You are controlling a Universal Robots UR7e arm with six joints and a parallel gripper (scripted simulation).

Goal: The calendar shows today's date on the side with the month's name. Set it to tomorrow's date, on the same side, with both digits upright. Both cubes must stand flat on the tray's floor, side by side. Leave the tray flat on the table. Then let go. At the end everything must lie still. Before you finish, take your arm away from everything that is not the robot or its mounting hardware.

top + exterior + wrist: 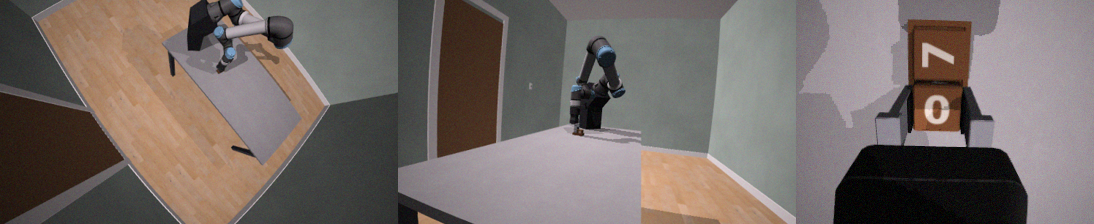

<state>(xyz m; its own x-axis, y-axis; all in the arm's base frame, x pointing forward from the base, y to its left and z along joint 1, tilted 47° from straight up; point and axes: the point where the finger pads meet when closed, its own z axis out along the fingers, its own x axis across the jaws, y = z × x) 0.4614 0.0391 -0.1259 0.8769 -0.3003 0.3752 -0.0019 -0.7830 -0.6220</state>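
Right now my hand is 10 mm above the brown wooden cube. Also, from my hand: calendar tray (30 mm below, 20 mm to the left).
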